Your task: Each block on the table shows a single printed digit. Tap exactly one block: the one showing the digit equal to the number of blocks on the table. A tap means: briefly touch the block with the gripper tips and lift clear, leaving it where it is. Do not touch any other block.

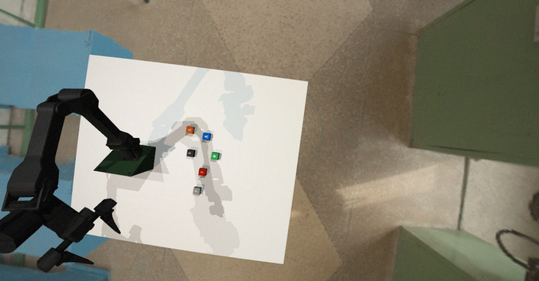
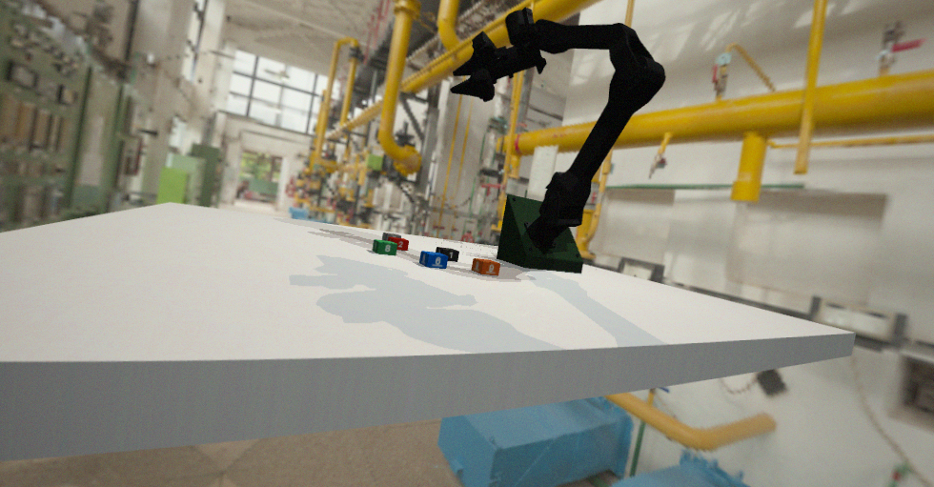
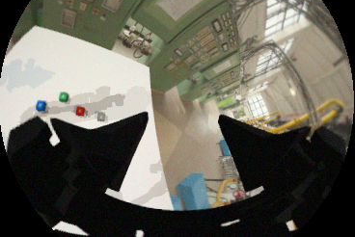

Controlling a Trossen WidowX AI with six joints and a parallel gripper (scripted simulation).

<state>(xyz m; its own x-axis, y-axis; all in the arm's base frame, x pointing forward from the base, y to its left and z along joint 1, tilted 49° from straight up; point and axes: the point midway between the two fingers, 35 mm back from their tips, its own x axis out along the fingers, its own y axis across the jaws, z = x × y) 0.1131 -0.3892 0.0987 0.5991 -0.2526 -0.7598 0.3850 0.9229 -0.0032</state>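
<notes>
My gripper tip is now 390 mm above the blue block, 300 mm to the right of it and 140 mm short of it. The rest, counted from my gripper tip: grey block: 390 mm below, 100 mm ahead, 40 mm to the left; then red block: 390 mm below, 130 mm to the left, 130 mm ahead; then black block: 390 mm below, 220 mm to the left, 70 mm ahead.
</notes>
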